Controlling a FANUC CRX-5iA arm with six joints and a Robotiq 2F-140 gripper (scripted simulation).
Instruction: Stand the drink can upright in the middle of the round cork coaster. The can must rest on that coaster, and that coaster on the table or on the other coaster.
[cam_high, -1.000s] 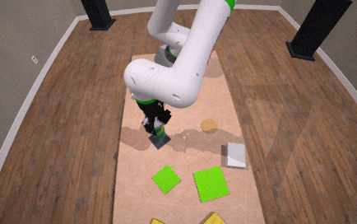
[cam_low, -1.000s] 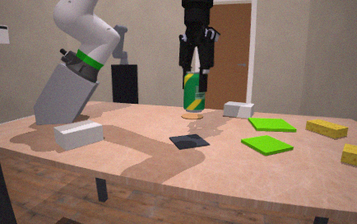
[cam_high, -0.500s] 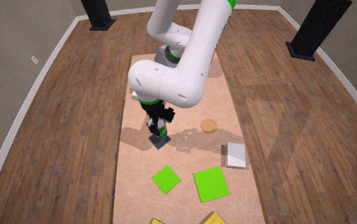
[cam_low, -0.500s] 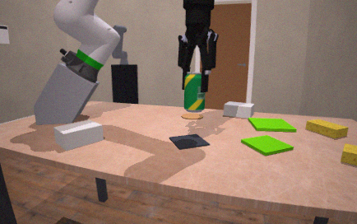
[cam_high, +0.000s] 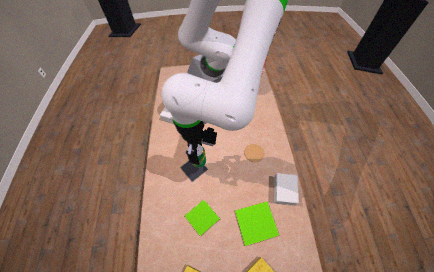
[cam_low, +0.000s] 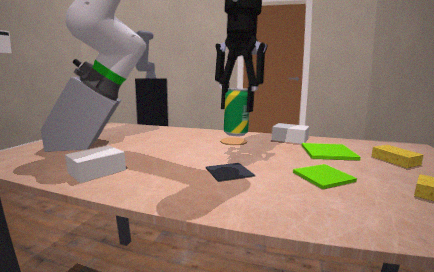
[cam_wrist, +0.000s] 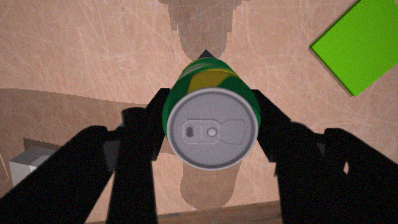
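Now: the round cork coaster 26 cm to the left of my hand, 19 cm below it and 14 cm behind it. From my hand the other things lie so: dark square coaster: 19 cm below, 4 cm to the right; then yellow drink can: 3 cm below.
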